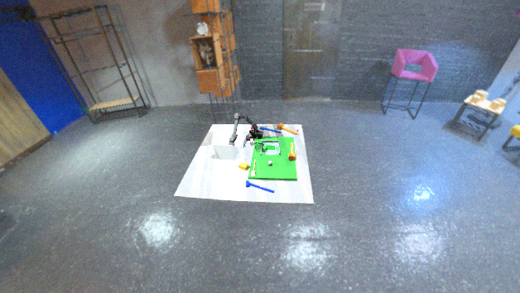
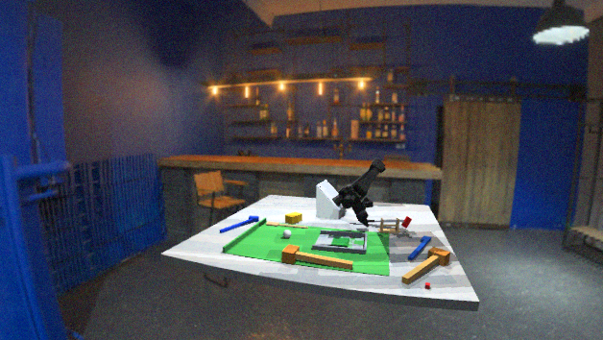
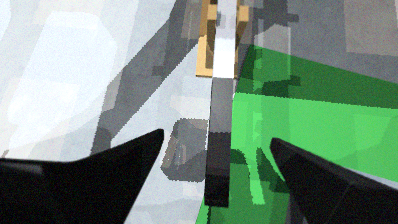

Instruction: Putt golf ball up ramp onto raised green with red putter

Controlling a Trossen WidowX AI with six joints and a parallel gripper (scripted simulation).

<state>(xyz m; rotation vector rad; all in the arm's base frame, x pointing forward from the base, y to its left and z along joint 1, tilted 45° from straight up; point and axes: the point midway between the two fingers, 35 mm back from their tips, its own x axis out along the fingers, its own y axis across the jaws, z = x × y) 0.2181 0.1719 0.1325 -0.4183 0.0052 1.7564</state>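
My gripper tip is now 2 cm past the yellow block, 45 cm to the left of it and 2 cm above it. The rest, counted from my gripper tip: green mat: 27 cm ahead, 22 cm to the right, 4 cm below; then red putter: 4 cm behind, 11 cm to the left, 2 cm above; then wooden stand: 4 cm behind, 12 cm to the left, 1 cm below.
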